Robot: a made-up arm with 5 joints.
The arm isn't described. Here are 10 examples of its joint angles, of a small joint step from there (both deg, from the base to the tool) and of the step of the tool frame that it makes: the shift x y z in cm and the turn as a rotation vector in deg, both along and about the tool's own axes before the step.
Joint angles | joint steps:
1: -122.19 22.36 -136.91 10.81 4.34 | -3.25 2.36 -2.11 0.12 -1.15
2: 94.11 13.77 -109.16 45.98 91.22 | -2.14 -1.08 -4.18 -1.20 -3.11
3: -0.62 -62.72 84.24 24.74 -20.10 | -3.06 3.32 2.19 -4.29 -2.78
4: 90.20 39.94 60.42 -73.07 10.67 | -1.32 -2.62 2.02 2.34 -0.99
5: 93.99 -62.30 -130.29 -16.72 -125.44 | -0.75 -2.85 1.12 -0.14 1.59
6: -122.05 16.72 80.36 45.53 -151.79 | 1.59 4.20 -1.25 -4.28 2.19
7: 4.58 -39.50 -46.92 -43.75 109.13 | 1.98 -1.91 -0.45 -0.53 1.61
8: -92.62 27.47 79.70 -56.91 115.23 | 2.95 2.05 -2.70 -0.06 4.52
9: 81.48 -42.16 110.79 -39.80 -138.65 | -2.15 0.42 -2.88 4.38 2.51
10: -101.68 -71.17 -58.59 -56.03 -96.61 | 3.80 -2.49 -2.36 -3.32 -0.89
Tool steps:
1: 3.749 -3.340 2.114 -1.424 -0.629 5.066
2: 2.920 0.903 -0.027 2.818 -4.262 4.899
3: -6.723 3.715 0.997 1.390 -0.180 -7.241
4: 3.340 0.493 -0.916 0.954 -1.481 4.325
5: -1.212 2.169 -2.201 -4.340 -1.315 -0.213
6: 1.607 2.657 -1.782 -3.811 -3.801 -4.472
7: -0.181 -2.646 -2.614 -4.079 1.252 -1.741
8: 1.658 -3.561 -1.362 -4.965 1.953 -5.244
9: 1.828 1.371 0.621 -2.342 3.644 -2.670
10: -0.153 6.965 0.435 -3.512 -0.471 -5.405
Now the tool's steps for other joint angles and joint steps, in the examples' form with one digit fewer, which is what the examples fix.
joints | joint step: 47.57 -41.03 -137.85 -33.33 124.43 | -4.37 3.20 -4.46 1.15 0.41
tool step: 6.64 -2.56 1.26 0.39 -1.91 -5.73
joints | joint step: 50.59 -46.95 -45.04 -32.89 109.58 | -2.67 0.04 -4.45 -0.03 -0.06
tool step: 2.42 -0.30 1.91 -0.65 -2.99 -0.25
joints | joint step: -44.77 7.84 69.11 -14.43 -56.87 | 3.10 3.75 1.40 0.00 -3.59
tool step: -0.36 3.23 3.35 -1.99 -1.98 1.18
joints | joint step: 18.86 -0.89 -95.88 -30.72 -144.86 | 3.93 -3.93 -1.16 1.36 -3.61
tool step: -2.28 3.26 -4.40 -0.84 -3.02 0.32
